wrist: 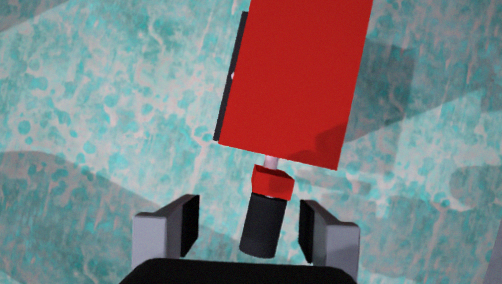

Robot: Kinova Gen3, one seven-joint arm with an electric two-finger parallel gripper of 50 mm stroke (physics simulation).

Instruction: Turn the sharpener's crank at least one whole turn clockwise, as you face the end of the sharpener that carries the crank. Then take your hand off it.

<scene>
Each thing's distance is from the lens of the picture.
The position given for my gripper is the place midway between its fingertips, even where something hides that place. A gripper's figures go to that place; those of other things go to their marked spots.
my gripper (248, 218): 19 cm
black crank knob (264, 217): 21 cm
</scene>
